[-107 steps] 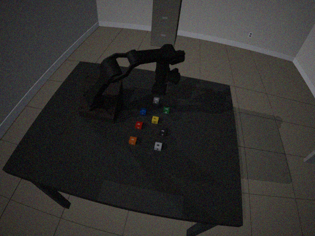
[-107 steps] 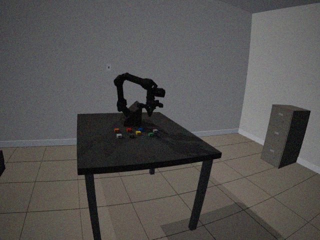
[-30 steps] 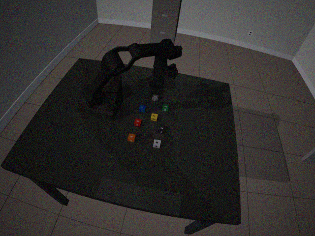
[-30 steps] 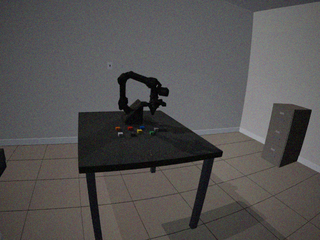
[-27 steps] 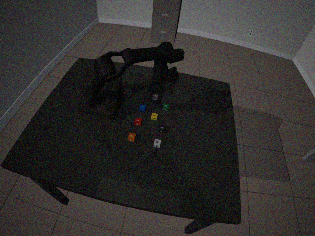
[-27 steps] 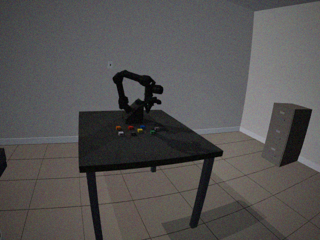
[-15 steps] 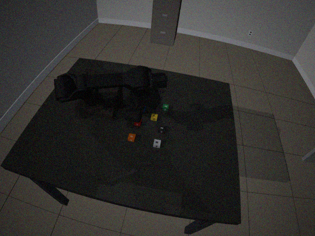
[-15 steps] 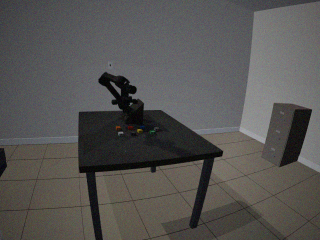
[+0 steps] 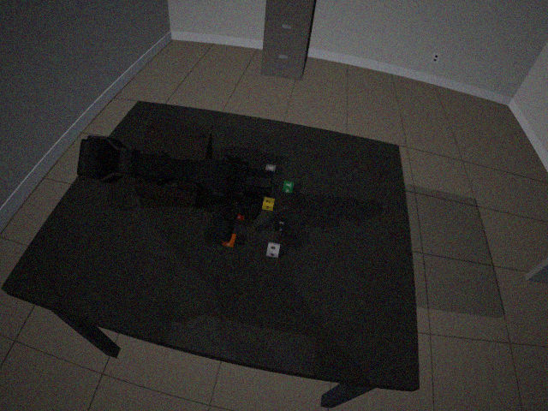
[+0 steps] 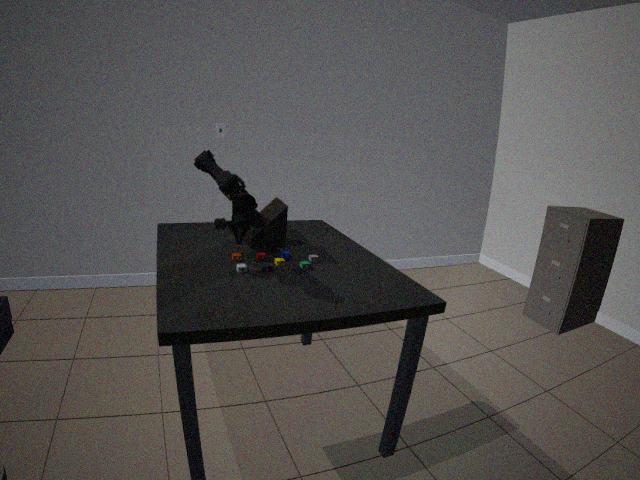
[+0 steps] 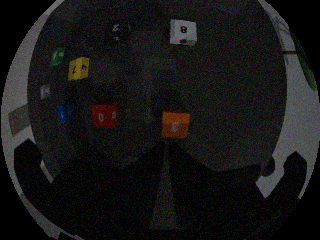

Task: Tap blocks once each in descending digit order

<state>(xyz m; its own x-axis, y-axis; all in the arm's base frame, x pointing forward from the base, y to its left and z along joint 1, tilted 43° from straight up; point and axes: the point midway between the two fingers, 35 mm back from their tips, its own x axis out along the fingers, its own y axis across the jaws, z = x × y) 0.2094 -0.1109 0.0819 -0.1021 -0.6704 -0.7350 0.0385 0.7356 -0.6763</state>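
Now: the orange block 1 cm ahead of my gripper tip, 1 cm to the right of it and 4 cm below it. The rest, counted from my gripper tip: red block 2 cm ahead, 9 cm to the left, 4 cm below; then black block 14 cm ahead, 7 cm to the left, 4 cm below; then white block 13 cm ahead, 2 cm to the right, 4 cm below.
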